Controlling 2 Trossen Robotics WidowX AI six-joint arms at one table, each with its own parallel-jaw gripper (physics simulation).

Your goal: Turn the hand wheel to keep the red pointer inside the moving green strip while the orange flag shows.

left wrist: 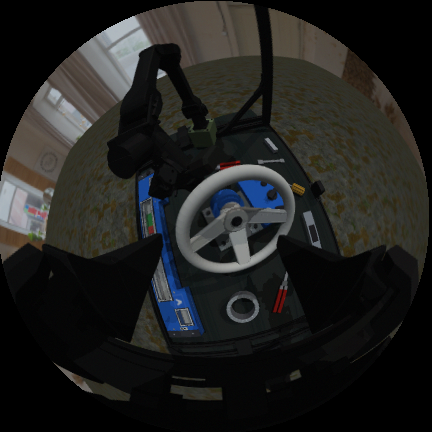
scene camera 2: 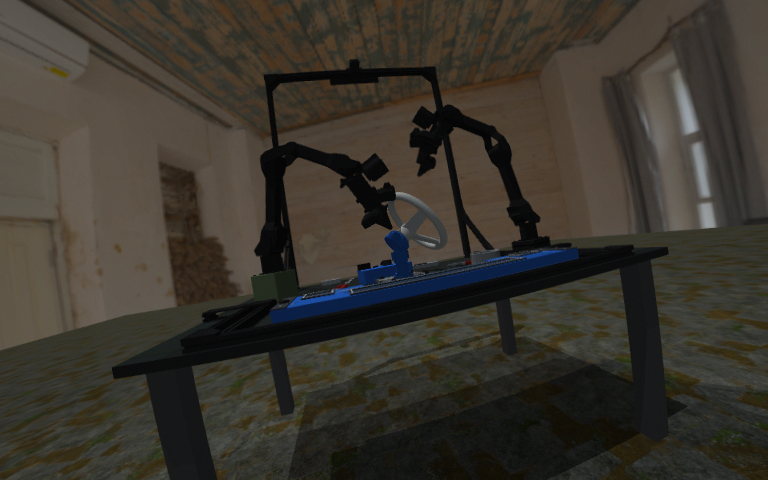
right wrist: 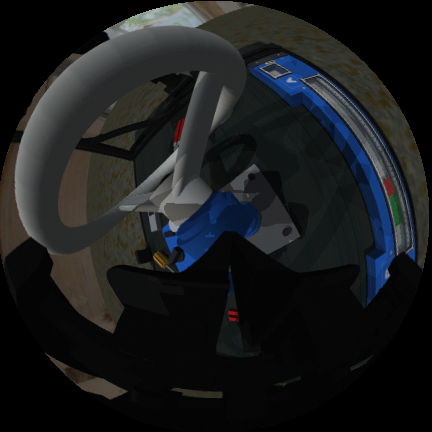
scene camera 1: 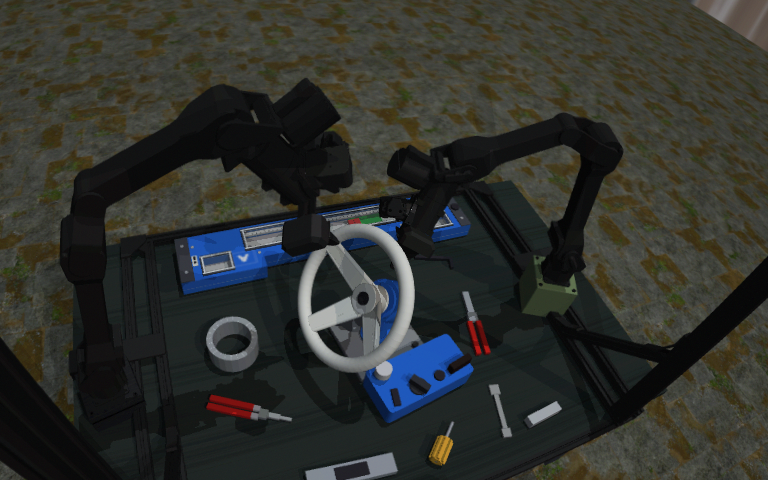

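Seen in the pictures: left gripper, fingertip midpoint: [left wrist: 221, 240] [scene camera 2: 417, 169] [scene camera 1: 336, 217]; right gripper, fingertip midpoint: [scene camera 2: 391, 228] [right wrist: 228, 236] [scene camera 1: 392, 268]; left arm's base, origin of the base link: [scene camera 2: 530, 239] [right wrist: 174, 82] [scene camera 1: 107, 385]; right arm's base, origin of the base link: [left wrist: 200, 124] [scene camera 2: 273, 272] [right wrist: 268, 388] [scene camera 1: 555, 274].
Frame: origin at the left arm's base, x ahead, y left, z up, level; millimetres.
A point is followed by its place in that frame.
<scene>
The white hand wheel [scene camera 1: 405, 290] {y -200, x 479, z 222 mm} [scene camera 2: 419, 220] {y -45, x 469, z 133 mm} [left wrist: 181, 225] {y -34, x 484, z 212 mm} [right wrist: 120, 44] stands tilted on a blue mount in the middle of the table. Behind it lies the blue scale bar [scene camera 1: 263, 257] {y 154, x 397, z -17 mm}. On it the red pointer [scene camera 1: 354, 221] {y 155, x 644, z -17 mm} [left wrist: 151, 230] {y 152, x 636, z -17 mm} [right wrist: 388, 186] {y 150, x 645, z -17 mm} sits against the left end of the green strip [scene camera 1: 373, 220] [left wrist: 149, 219] {y 143, x 683, z -17 mm} [right wrist: 395, 209]. I see no orange flag. My left gripper [scene camera 1: 306, 230] [scene camera 2: 425, 164] {y -86, x 412, z 316 mm} [left wrist: 221, 240] {y -86, x 412, z 316 mm} is open and empty, high above the wheel. My right gripper [scene camera 1: 413, 243] [scene camera 2: 375, 219] [right wrist: 228, 236] {y -93, x 551, z 121 mm} is shut and empty, close beside the wheel's far rim.
A grey ring [scene camera 1: 232, 366] {y -54, x 224, z -33 mm}, red-handled pliers [scene camera 1: 477, 329] {y -229, x 728, z -52 mm}, a red-handled tool [scene camera 1: 234, 407] {y -129, x 191, z -46 mm}, a blue control box [scene camera 1: 425, 352], a yellow screwdriver [scene camera 1: 440, 449] {y -400, x 468, z -25 mm} and small white bars [scene camera 1: 543, 413] {y -462, x 701, z -37 mm} lie around the wheel. The right arm's green base [scene camera 1: 549, 297] {y -277, x 889, z 17 mm} stands at the right.
</scene>
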